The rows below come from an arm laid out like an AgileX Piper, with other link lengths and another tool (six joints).
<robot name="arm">
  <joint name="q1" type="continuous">
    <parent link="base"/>
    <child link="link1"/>
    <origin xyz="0 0 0.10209" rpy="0 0 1.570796"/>
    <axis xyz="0 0 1"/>
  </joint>
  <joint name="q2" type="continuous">
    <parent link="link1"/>
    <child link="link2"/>
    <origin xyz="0 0 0" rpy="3.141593 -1.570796 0"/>
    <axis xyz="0 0 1"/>
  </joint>
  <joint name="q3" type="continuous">
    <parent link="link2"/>
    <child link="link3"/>
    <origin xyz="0.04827 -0.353 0" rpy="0 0 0"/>
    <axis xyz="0 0 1"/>
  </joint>
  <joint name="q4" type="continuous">
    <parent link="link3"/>
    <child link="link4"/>
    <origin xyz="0.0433 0.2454 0" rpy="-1.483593 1.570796 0"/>
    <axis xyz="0 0 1"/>
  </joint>
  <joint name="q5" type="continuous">
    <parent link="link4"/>
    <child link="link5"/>
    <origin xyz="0 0 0" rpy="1.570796 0 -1.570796"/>
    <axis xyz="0 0 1"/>
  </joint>
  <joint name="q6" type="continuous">
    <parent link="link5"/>
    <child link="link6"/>
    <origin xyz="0 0.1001 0" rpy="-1.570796 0 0"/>
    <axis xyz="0 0 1"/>
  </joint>
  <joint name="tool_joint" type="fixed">
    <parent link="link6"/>
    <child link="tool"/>
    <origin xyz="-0.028 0.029 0.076" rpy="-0.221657 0 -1.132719"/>
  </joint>
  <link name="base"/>
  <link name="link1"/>
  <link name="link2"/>
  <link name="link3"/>
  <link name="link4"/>
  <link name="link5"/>
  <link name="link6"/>
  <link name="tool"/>
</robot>
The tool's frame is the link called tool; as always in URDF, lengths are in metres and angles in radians. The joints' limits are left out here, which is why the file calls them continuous.
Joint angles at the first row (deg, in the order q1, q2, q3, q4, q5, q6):
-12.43 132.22 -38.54 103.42 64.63 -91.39
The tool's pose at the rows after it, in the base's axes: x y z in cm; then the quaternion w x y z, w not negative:
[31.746, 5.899, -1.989, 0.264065, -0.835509, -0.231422, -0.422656]
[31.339, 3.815, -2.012, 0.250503, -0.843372, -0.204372, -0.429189]
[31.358, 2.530, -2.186, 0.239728, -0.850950, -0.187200, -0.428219]
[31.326, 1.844, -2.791, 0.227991, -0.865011, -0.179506, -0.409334]
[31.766, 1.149, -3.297, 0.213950, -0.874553, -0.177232, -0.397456]
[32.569, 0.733, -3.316, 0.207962, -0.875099, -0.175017, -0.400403]
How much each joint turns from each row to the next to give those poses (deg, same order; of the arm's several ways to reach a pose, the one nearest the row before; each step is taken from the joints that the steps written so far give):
-4.26 -0.41 4.16 0.00 0.00 -3.43
-4.22 -0.06 1.43 0.00 0.13 -1.31
-2.18 0.00 0.03 0.06 -0.75 0.33
-0.37 0.00 -0.65 0.00 -2.84 1.92
-0.04 0.00 -1.40 0.00 -2.55 1.64
-0.01 0.00 -1.53 0.00 -0.51 1.11

